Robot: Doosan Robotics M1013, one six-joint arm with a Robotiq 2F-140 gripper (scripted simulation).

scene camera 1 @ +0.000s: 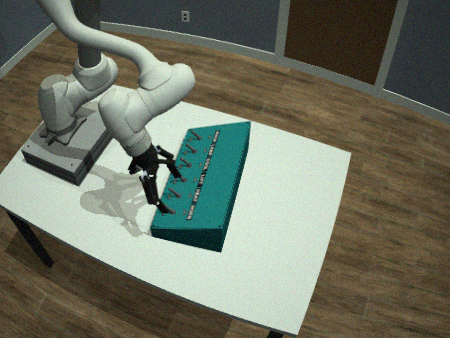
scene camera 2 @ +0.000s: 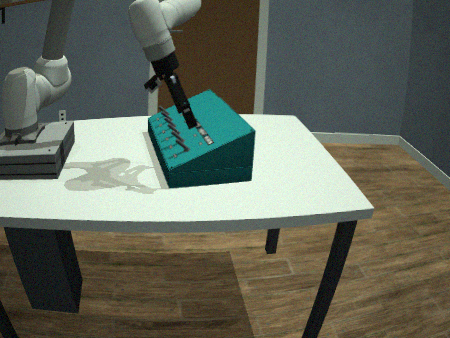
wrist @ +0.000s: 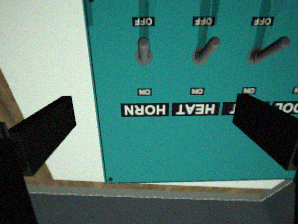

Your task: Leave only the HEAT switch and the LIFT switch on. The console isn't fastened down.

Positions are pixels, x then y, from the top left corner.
Scene:
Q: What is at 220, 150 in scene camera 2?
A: A teal sloped console.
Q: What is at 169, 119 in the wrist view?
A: A teal sloped console.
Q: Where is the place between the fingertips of the gripper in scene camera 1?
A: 171, 194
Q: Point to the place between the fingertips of the gripper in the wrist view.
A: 155, 109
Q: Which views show the teal sloped console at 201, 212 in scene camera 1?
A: Scene camera 1, scene camera 2 and the wrist view: all of them.

